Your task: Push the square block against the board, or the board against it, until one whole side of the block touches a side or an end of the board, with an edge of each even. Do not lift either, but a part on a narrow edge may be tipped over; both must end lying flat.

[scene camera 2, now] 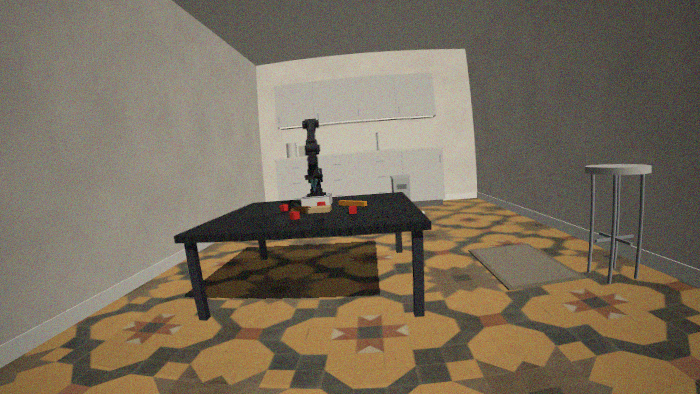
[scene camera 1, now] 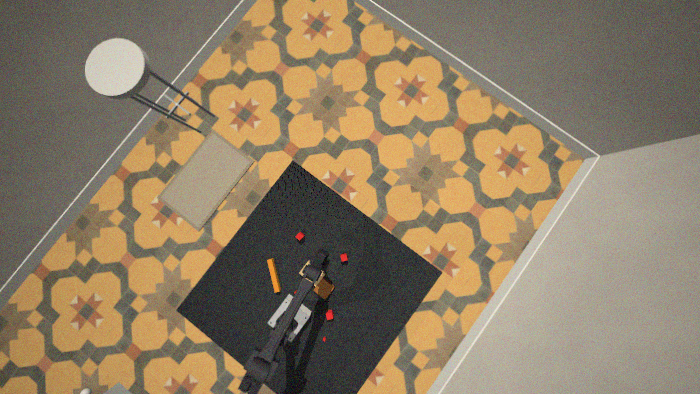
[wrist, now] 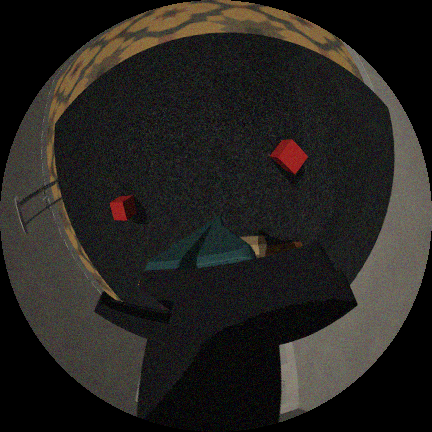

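Seen in the pictures: gripper, fingertip midpoint: (scene camera 2: 314, 192) (wrist: 218, 222); arm's base, link origin: (scene camera 2: 316, 195).
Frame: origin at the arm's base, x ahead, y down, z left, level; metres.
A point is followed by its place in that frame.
Note:
A light wooden board (scene camera 1: 303, 271) (scene camera 2: 319, 209) {x 0.359, y 0.048, z 0.101 m} (wrist: 254, 242) {x 0.364, y 0.045, z 0.041 m} lies flat near the middle of the table, largely hidden by the arm in scene camera 1 and the wrist view. The brown square block (scene camera 1: 324, 288) {x 0.298, y 0.039, z -0.041 m} (scene camera 2: 302, 209) {x 0.339, y 0.046, z -0.012 m} (wrist: 283, 247) {x 0.342, y 0.053, z -0.033 m} lies beside it, toward the lower right in scene camera 1. The arm covers most of where they meet, so I cannot tell whether their sides touch or their edges are even. My gripper (wrist: 218, 222) {x 0.472, y -0.066, z 0.111 m} is shut and empty. Its teal fingers point down close to the board; the arm hides the fingertips in scene camera 1.
An orange bar (scene camera 1: 273, 275) {x 0.129, y 0.038, z 0.269 m} (scene camera 2: 353, 203) {x 0.151, y 0.052, z 0.280 m} lies left of the board in scene camera 1. Several red cubes surround the parts, including one above (scene camera 1: 299, 236) {x 0.437, y 0.029, z 0.316 m} (wrist: 122, 207) {x 0.445, y 0.029, z 0.298 m}, one at the right (scene camera 1: 344, 257) {x 0.539, y 0.029, z -0.002 m} (wrist: 290, 156) {x 0.533, y 0.029, z 0.004 m} and one below right (scene camera 1: 329, 315) {x 0.197, y 0.029, z -0.180 m}. The arm's white base plate (scene camera 1: 279, 311) {x 0.012, y 0.000, z 0.082 m} is nearby.

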